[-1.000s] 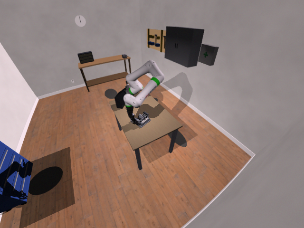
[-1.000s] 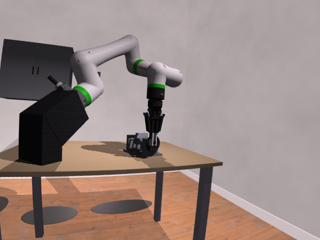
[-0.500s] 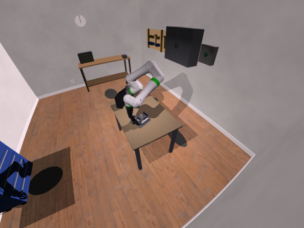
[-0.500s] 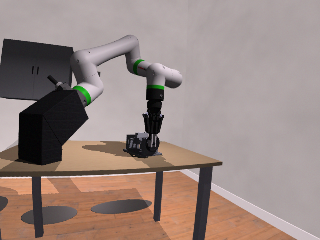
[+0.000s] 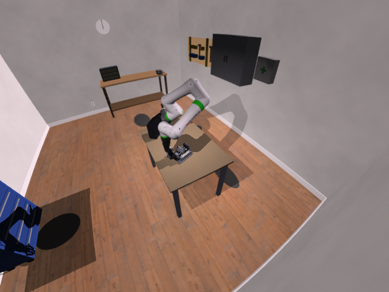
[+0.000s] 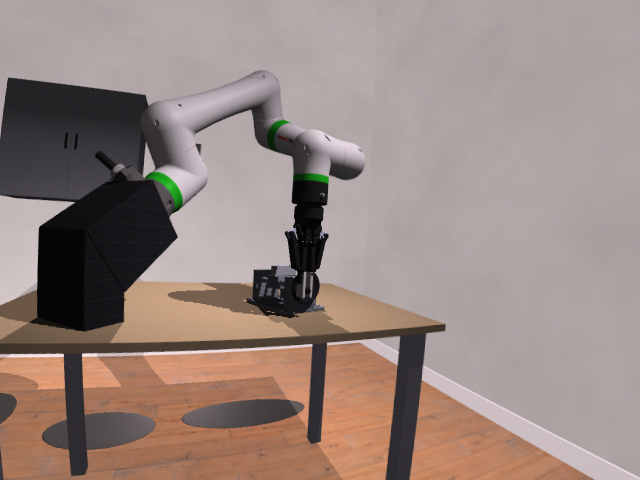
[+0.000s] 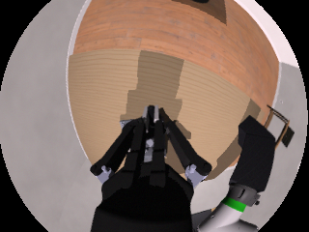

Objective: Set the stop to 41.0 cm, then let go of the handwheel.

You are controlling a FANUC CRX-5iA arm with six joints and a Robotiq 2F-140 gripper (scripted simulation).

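Right now my hand is 15 cm to the right of the grey stop and 1 cm past it. Round my hand: black handwheel 2 cm to the left, 2 cm below.
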